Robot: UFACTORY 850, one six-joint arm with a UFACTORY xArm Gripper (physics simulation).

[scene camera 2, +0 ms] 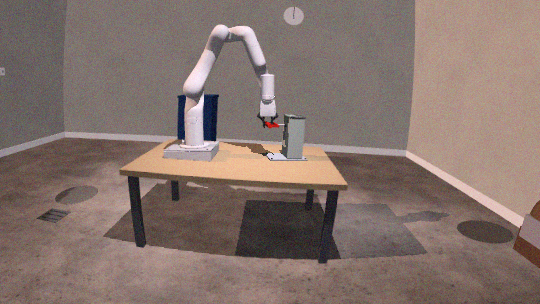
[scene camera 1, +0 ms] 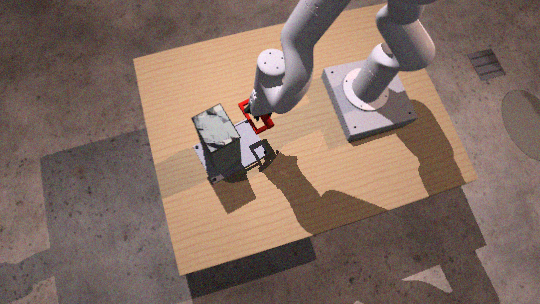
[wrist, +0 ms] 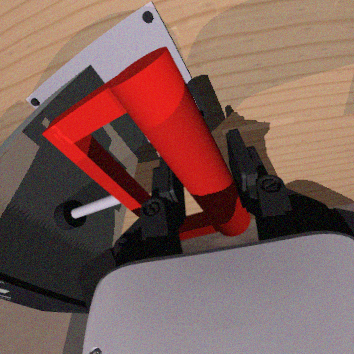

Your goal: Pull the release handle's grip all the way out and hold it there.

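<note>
The red release handle's grip (scene camera 1: 265, 121) (scene camera 2: 272, 125) (wrist: 175, 125) is a thick round bar on a red rectangular frame. A thin white rod (wrist: 95, 206) (scene camera 2: 281, 124) runs from the frame into a round hole in the grey-green housing (scene camera 1: 217, 131) (scene camera 2: 295, 137) (wrist: 45, 200); a length of the rod shows outside the hole. My gripper (wrist: 201, 153) (scene camera 2: 268, 120) is shut on the round bar near one end, one finger inside the frame and one outside it. In scene camera 1 the arm's wrist hides most of the fingers.
The housing stands upright on a light base plate (scene camera 1: 246, 132) (scene camera 2: 276, 157) (wrist: 135, 40) with dark bolts, on the wooden table (scene camera 1: 190, 245) (scene camera 2: 235, 174). The robot's base block (scene camera 1: 367, 122) (scene camera 2: 175, 153) stands at the table's other end. A dark blue object (scene camera 2: 211, 117) shows behind the arm.
</note>
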